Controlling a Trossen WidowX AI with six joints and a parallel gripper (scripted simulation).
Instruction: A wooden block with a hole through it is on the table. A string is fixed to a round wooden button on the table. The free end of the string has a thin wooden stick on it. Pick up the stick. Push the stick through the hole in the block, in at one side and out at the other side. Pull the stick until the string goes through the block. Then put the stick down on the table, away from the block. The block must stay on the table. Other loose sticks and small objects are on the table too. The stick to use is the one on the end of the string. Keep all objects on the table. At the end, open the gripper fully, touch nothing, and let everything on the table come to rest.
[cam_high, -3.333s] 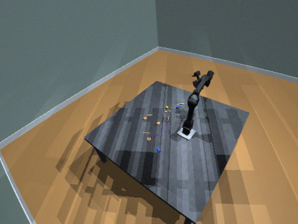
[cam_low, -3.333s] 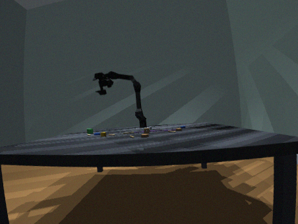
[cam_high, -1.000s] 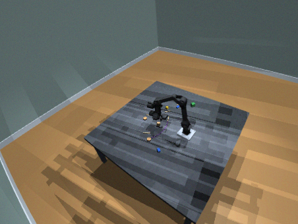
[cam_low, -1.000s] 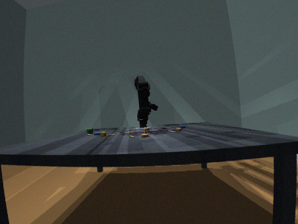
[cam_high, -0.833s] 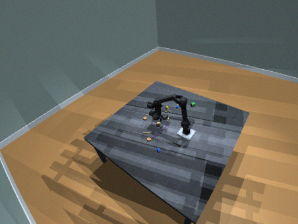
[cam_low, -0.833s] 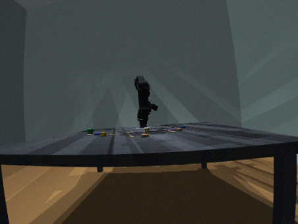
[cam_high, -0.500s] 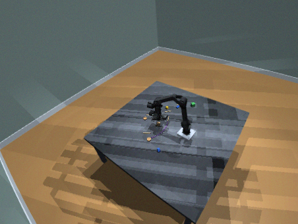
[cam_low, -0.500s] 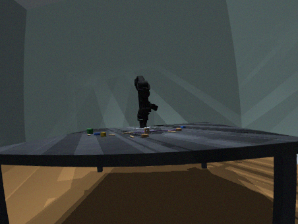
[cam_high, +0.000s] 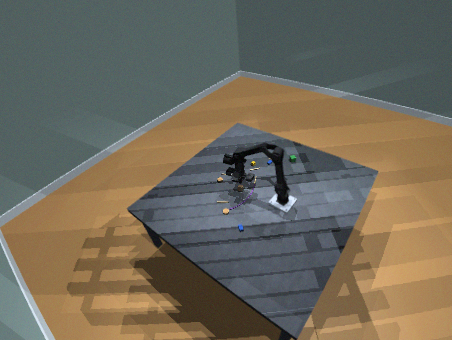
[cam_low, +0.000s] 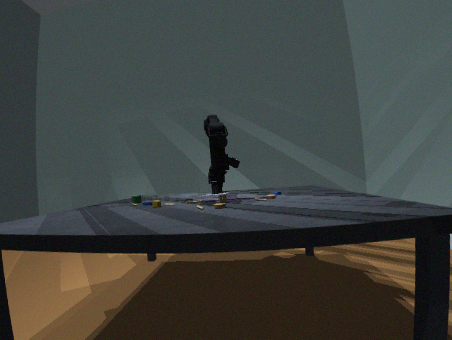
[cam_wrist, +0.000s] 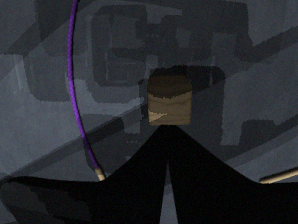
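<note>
Right now the wooden block is 5 cm below my gripper tip. The rest, counted from my gripper tip: yellow piece (26 cm to the right, 10 cm ahead, 5 cm below); round wooden button (21 cm to the left, 6 cm behind, 5 cm below); thin wooden stick (12 cm to the right, 6 cm below, 3 cm behind).
</note>
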